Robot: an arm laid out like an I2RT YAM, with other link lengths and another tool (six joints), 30 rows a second.
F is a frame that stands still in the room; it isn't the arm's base.
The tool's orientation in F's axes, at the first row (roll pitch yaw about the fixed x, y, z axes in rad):
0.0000 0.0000 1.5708
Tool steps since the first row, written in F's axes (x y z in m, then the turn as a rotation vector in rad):
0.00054 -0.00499 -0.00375 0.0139 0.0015 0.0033
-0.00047 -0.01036 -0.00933 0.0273 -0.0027 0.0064
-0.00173 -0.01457 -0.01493 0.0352 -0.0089 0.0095
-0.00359 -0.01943 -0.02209 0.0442 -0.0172 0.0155
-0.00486 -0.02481 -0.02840 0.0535 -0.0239 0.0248
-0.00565 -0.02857 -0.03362 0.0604 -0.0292 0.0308
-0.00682 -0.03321 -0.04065 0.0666 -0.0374 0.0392
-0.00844 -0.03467 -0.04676 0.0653 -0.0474 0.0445
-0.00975 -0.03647 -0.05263 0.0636 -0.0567 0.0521
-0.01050 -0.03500 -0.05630 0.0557 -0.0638 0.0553
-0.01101 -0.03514 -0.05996 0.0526 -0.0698 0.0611
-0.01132 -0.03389 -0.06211 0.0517 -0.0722 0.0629
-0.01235 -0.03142 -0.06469 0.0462 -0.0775 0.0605
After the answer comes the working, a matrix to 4 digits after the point.
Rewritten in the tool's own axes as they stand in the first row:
-0.00499 -0.00054 -0.00375 0.0015 -0.0139 0.0033
-0.01036 0.00047 -0.00933 -0.0027 -0.0273 0.0064
-0.01457 0.00173 -0.01493 -0.0089 -0.0352 0.0095
-0.01943 0.00359 -0.02209 -0.0172 -0.0442 0.0155
-0.02481 0.00486 -0.02840 -0.0239 -0.0535 0.0248
-0.02857 0.00565 -0.03362 -0.0292 -0.0604 0.0308
-0.03321 0.00682 -0.04065 -0.0374 -0.0666 0.0392
-0.03467 0.00844 -0.04676 -0.0474 -0.0653 0.0445
-0.03647 0.00975 -0.05263 -0.0567 -0.0636 0.0521
-0.03500 0.01050 -0.05630 -0.0638 -0.0557 0.0553
-0.03514 0.01101 -0.05996 -0.0698 -0.0526 0.0611
-0.03389 0.01132 -0.06211 -0.0722 -0.0517 0.0629
-0.03142 0.01235 -0.06469 -0.0775 -0.0462 0.0605

The tool's axes in the first row as the columns of a matrix, in F's axes (rounded; the answer above uses it unrounded):
0.0000 -1.0000 0.0000
1.0000 0.0000 0.0000
0.0000 0.0000 1.0000

